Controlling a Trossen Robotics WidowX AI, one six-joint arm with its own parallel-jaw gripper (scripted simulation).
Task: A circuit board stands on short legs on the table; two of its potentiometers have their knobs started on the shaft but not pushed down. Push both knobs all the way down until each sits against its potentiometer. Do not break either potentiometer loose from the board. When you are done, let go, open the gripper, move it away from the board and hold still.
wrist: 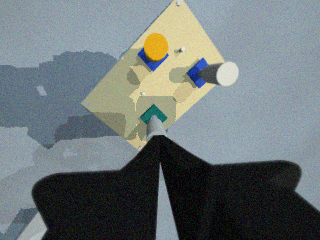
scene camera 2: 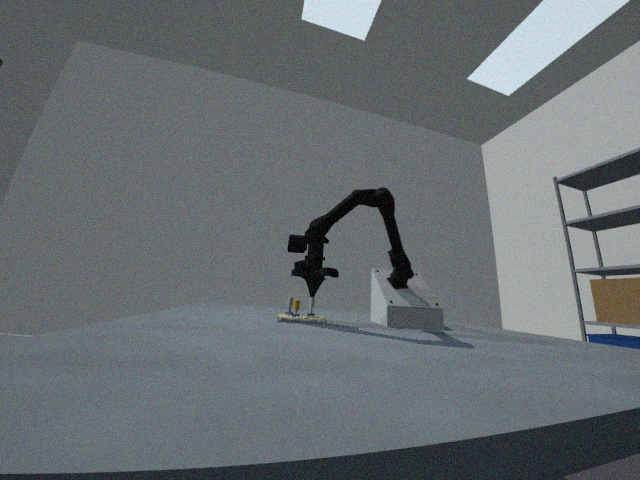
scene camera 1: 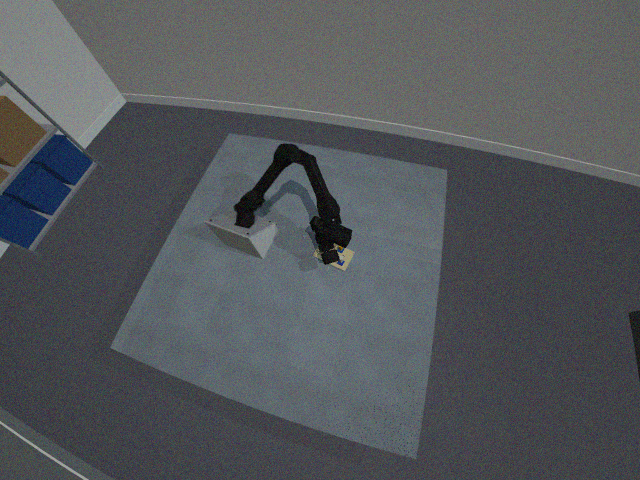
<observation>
The gripper (scene camera 2: 312, 297) is shut, with nothing in its grasp.
The gripper is seen too in the wrist view (wrist: 158, 140).
</observation>
